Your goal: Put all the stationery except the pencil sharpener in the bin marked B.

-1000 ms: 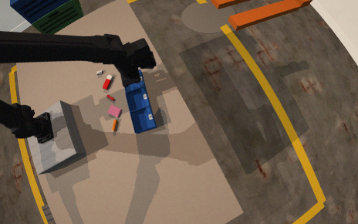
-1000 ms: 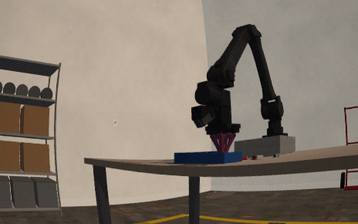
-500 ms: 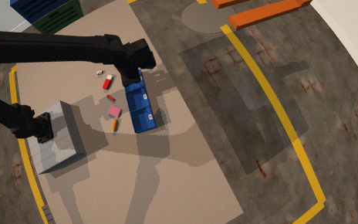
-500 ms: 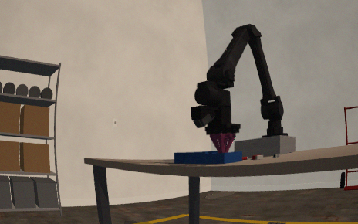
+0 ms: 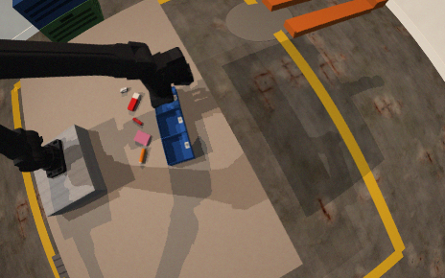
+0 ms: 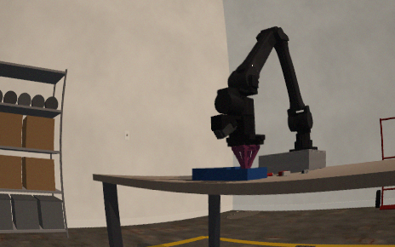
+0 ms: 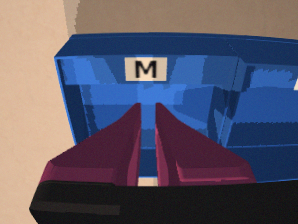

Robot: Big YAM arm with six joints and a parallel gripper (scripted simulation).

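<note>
Right now my hand is 12 cm past the pink eraser block, 8 cm to the left of it and 3 cm above it. From my hand the other things lie so: red-and-white eraser 12 cm behind, 6 cm to the left, 2 cm below; then small red piece 13 cm behind, 2 cm to the right, 3 cm below; then joined blue bins 1 cm behind, 8 cm to the right, 1 cm below.
</note>
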